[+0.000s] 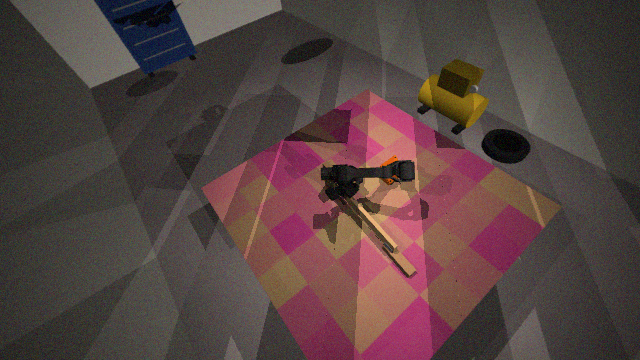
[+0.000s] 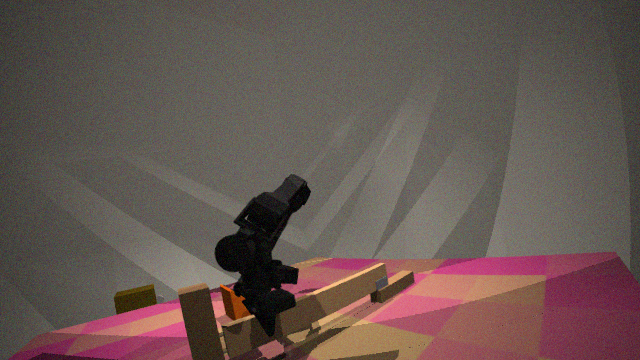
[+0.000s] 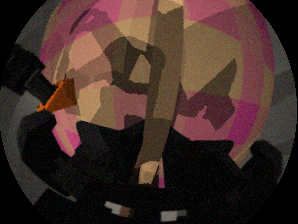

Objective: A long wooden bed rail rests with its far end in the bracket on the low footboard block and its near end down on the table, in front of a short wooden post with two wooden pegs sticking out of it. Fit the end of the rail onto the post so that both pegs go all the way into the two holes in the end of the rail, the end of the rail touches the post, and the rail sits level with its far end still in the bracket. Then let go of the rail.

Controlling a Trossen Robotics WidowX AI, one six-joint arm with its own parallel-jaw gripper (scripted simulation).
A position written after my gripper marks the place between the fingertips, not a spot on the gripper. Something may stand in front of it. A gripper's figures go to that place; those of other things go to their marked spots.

My gripper (image 2: 269, 333) is 53 cm from the lens. A long wooden rail (image 2: 312, 307) is 55 cm from the lens.
